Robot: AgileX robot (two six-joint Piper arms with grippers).
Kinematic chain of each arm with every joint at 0, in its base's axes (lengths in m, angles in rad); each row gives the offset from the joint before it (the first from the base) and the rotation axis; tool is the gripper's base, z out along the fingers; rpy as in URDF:
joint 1: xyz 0 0 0.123 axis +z
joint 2: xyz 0 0 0 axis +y
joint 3: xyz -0.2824 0 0.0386 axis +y
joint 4: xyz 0.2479 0 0.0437 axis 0.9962 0 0.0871
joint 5: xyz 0 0 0 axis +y
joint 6: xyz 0.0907 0 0.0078 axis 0.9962 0 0.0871
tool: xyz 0 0 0 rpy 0 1.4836 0
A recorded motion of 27 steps. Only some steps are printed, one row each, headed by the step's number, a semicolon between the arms.
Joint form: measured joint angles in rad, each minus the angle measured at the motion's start. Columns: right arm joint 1, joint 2, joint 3, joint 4, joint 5, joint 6; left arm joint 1, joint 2, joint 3, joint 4, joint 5, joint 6.
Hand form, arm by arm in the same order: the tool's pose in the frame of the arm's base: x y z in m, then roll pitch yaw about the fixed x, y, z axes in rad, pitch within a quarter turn. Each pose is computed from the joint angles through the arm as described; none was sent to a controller.
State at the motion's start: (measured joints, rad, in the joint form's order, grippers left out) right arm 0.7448 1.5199 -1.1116 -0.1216 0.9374 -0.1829; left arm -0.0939 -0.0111 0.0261 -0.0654 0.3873 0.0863
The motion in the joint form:
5: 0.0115 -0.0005 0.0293 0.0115 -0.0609 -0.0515; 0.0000 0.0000 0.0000 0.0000 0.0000 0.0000
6: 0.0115 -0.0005 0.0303 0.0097 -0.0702 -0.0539; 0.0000 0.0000 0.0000 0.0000 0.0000 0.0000
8: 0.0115 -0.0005 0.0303 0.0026 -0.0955 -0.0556; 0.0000 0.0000 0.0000 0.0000 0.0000 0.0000
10: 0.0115 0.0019 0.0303 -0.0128 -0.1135 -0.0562; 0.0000 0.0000 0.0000 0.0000 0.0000 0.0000
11: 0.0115 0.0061 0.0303 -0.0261 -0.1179 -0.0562; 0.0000 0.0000 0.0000 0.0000 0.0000 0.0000
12: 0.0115 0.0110 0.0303 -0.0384 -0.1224 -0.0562; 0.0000 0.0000 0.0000 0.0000 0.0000 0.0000
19: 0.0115 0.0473 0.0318 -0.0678 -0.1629 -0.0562; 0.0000 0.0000 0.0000 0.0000 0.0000 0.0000
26: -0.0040 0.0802 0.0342 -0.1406 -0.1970 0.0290; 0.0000 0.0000 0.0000 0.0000 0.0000 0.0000
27: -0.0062 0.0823 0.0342 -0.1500 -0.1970 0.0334; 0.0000 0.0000 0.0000 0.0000 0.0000 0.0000
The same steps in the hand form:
5: 0.2220 0.1988 0.2563 -2.9539 0.3056 -2.0661; 0.0518 -0.0071 0.1702 3.0872 1.2561 2.9645
6: 0.2225 0.1992 0.2564 -2.9491 0.3126 -2.0608; 0.0518 -0.0071 0.1702 3.0872 1.2561 2.9645
8: 0.2243 0.2005 0.2572 -2.9342 0.3342 -2.0494; 0.0518 -0.0071 0.1702 3.0872 1.2561 2.9645
10: 0.2263 0.2011 0.2572 -2.9149 0.3440 -2.0349; 0.0518 -0.0071 0.1702 3.0872 1.2561 2.9645
11: 0.2275 0.2012 0.2562 -2.9026 0.3399 -2.0256; 0.0518 -0.0071 0.1702 3.0872 1.2561 2.9645
12: 0.2288 0.2014 0.2550 -2.8916 0.3354 -2.0170; 0.0518 -0.0071 0.1702 3.0872 1.2561 2.9645
19: 0.2356 0.2057 0.2451 -2.8666 0.3282 -1.9914; 0.0518 -0.0071 0.1702 3.0872 1.2561 2.9645
26: 0.2464 0.2037 0.2361 -2.8329 0.3273 -2.0368; 0.0518 -0.0071 0.1702 3.0872 1.2561 2.9645
27: 0.2474 0.2029 0.2356 -2.8267 0.3237 -2.0370; 0.0518 -0.0071 0.1702 3.0872 1.2561 2.9645

